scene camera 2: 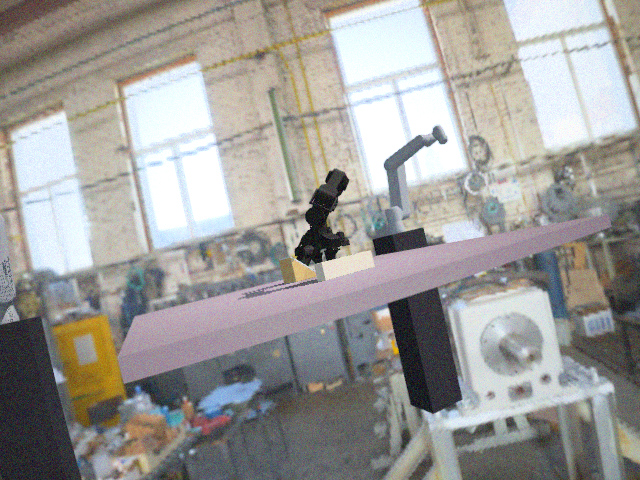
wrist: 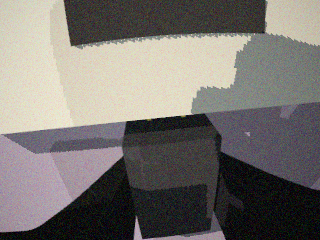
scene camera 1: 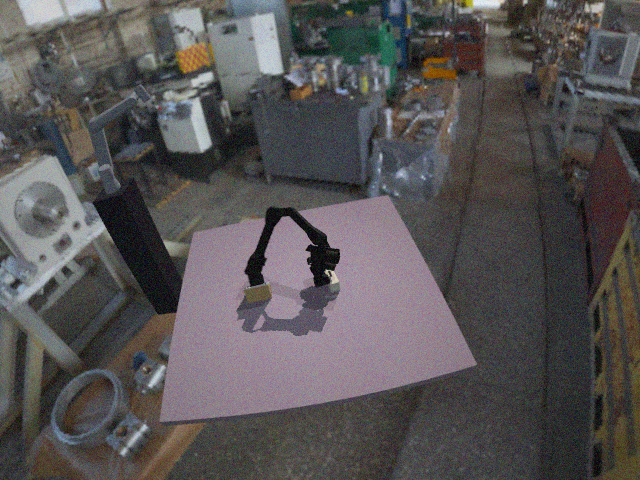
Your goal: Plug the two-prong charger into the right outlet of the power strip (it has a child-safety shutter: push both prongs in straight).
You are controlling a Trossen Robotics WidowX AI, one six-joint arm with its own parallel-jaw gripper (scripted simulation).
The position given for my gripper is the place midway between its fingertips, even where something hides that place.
Observation:
My gripper (scene camera 2: 327, 272) holds a dark grey charger.
My gripper is seen too in the wrist view (wrist: 166, 157).

